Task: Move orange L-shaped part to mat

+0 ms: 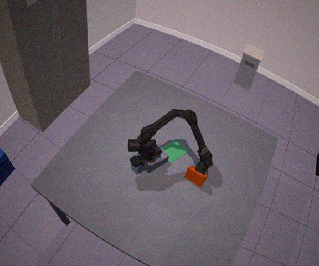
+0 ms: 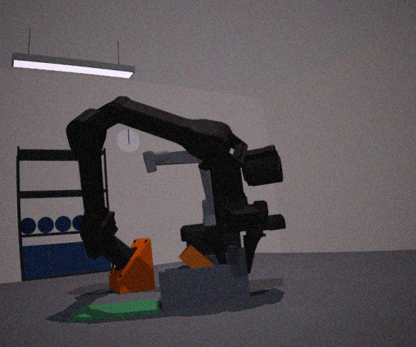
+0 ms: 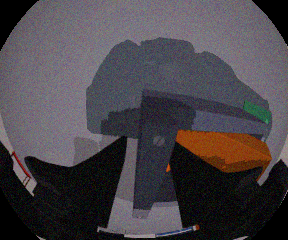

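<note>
Right now the orange L-shaped part is 20 mm behind my gripper tip and 40 mm to the right of it. The rest, counted from my gripper tip: green mat 100 mm behind, 200 mm to the right, 50 mm below.
</note>
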